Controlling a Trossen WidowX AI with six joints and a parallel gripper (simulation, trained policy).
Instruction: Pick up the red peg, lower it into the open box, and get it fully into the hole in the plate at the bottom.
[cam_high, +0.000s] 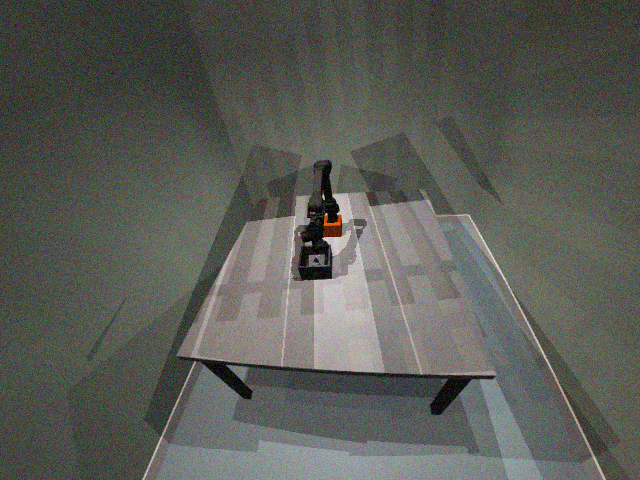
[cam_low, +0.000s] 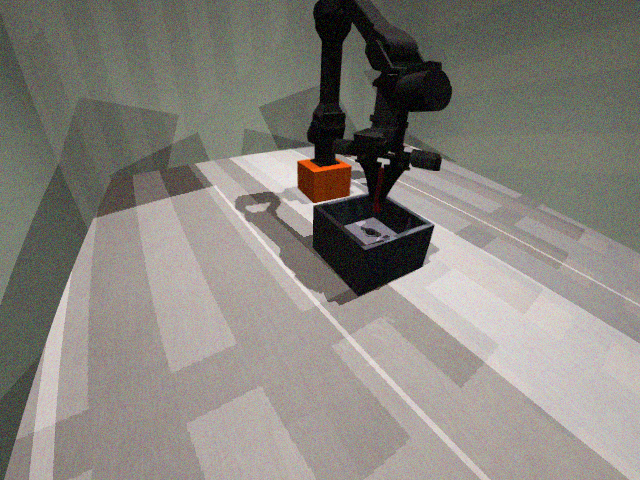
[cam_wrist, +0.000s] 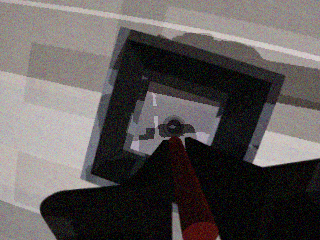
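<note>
Now: the red peg 1 cm behind my gripper tip, 1 cm to the left of it and 2 cm above it. Also, from my gripper tip: plate: 1 cm to the right, 8 cm below; then dark box: 1 cm to the right, 10 cm below.
</note>
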